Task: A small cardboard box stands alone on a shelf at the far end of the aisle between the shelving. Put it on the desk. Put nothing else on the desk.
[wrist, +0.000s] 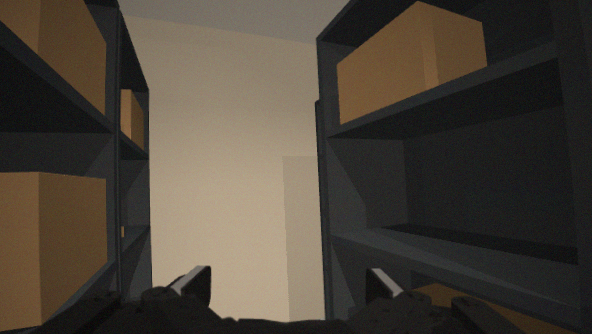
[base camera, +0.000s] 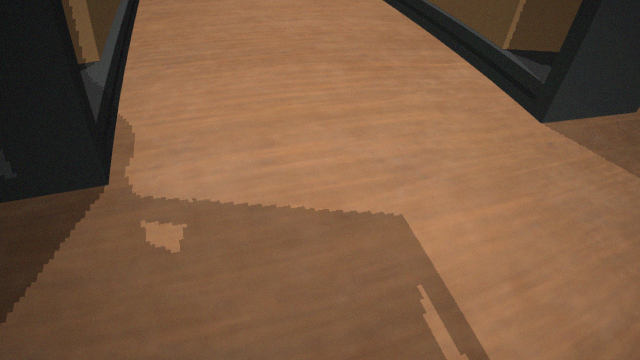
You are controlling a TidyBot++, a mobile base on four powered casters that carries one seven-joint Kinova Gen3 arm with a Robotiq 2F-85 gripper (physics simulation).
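Frame: origin at the arm's base, x ahead, y left, z up, level; centimetres.
Where they show: gripper, fingertip midpoint: [wrist: 288,285].
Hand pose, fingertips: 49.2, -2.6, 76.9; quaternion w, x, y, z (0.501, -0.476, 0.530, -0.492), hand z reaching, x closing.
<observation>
After its pixels a point has its place, as x, y, z.
A tiny sliver of a small cardboard box [wrist: 122,231] @(169.9, 77.3, 62.2) shows in the wrist view, on a middle shelf of the far left shelving. The near left unit's post hides the rest of it. My gripper [wrist: 288,285] @(49.2, -2.6, 76.9) is open and empty at the bottom of the wrist view, fingers wide apart, well short of that box and facing down the aisle. The desk does not show in either view.
Dark shelving stands left [base camera: 40,110] @(41.7, 29.5, -26.6) and right [base camera: 595,75] @(74.2, -62.7, -27.7) [wrist: 570,150] @(73.8, -50.7, 85.7) of the aisle. Large cardboard boxes [wrist: 72,250] @(96.2, 45.7, 69.3) [wrist: 385,75] @(117.2, -37.5, 116.0) [wrist: 137,120] @(184.7, 76.9, 121.2) sit on its shelves. A beige wall [wrist: 220,150] @(235.2, 41.9, 108.9) closes the far end. The left unit's near corner is close in the base view.
</observation>
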